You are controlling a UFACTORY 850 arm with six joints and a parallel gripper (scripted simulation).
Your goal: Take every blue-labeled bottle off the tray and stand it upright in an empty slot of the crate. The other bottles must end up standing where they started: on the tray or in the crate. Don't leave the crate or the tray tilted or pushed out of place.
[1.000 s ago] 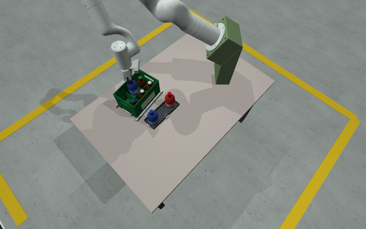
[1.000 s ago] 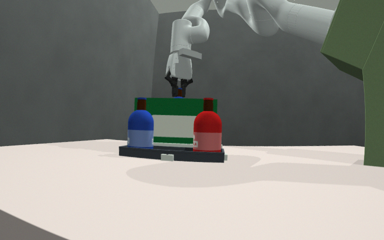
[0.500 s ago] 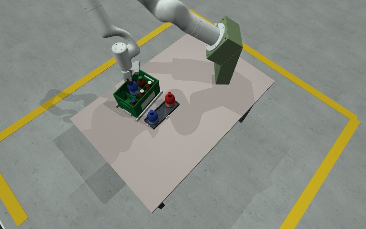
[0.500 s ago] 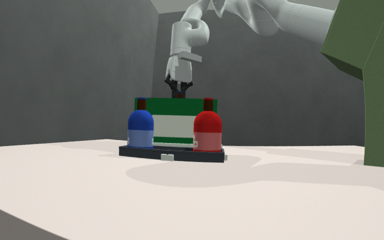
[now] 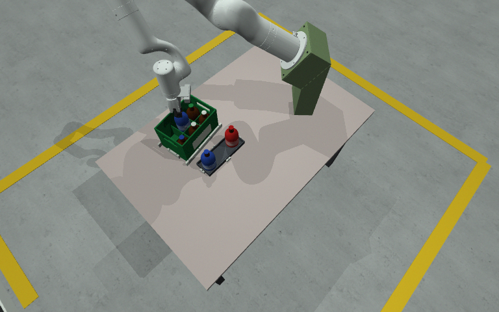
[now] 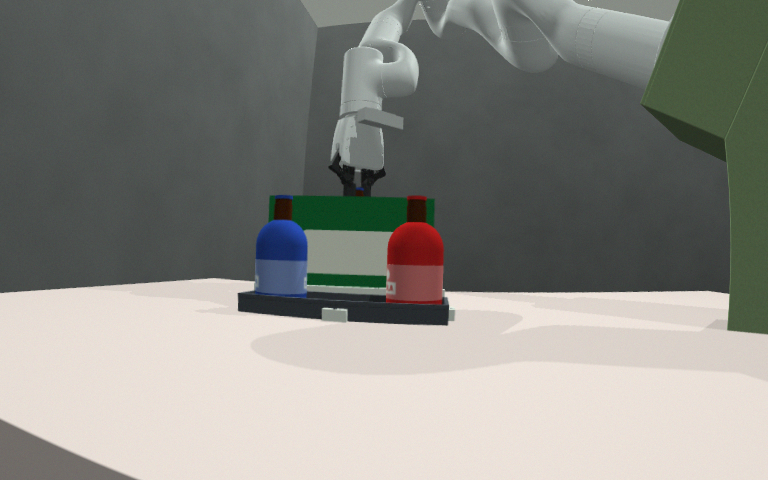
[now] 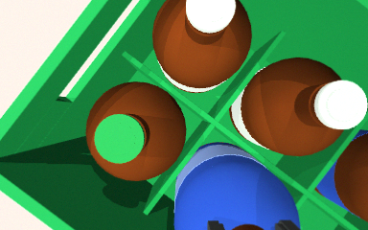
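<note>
Now: the green crate 1 cm ahead of my hand, 4 cm to the left of it and 11 cm below it. The rest, counted from my hand: dark tray: 3 cm ahead, 25 cm to the left, 18 cm below; red-labeled bottle: 6 cm behind, 27 cm to the left, 11 cm below; brown-necked bottle: 10 cm ahead, 8 cm to the left, 11 cm below.
</note>
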